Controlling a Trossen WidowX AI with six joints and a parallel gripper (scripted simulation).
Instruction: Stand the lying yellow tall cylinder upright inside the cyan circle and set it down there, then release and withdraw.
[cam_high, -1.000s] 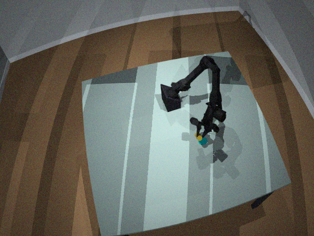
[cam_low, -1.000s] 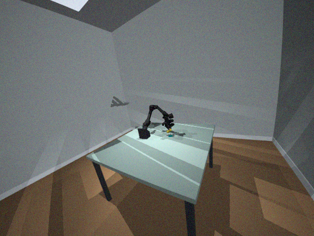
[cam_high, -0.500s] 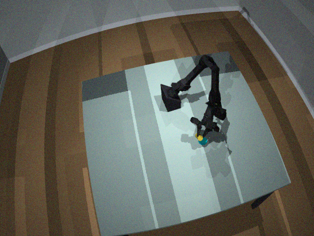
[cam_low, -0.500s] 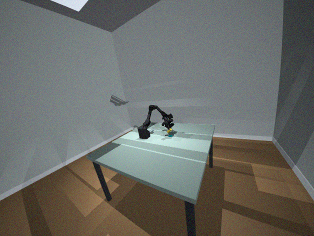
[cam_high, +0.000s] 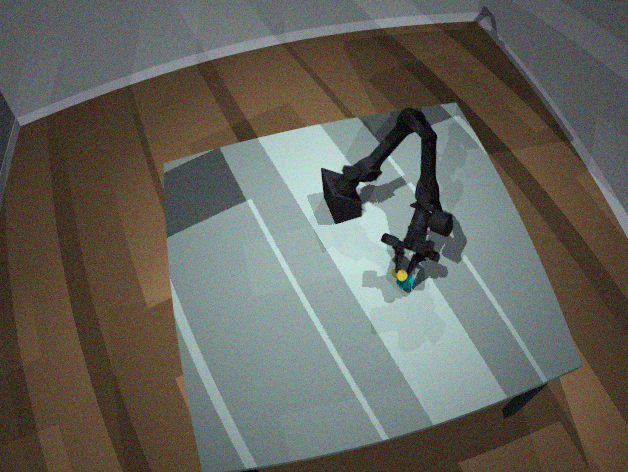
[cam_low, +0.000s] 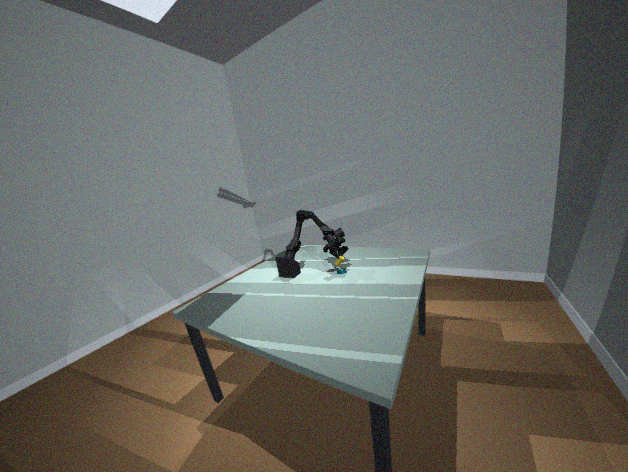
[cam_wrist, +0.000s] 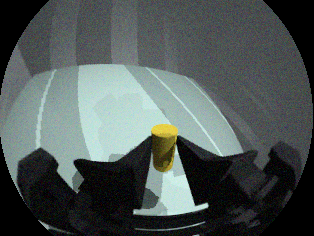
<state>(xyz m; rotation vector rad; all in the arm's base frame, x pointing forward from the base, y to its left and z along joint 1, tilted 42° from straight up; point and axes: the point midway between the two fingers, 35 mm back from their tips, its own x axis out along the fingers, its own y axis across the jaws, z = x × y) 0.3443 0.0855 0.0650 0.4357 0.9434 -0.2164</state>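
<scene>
The cyan circle is 3 cm behind my gripper tip, 3 cm to the left of it and 11 cm below it. The rest, counted from my gripper tip: yellow tall cylinder: 1 cm behind, 2 cm below.
</scene>
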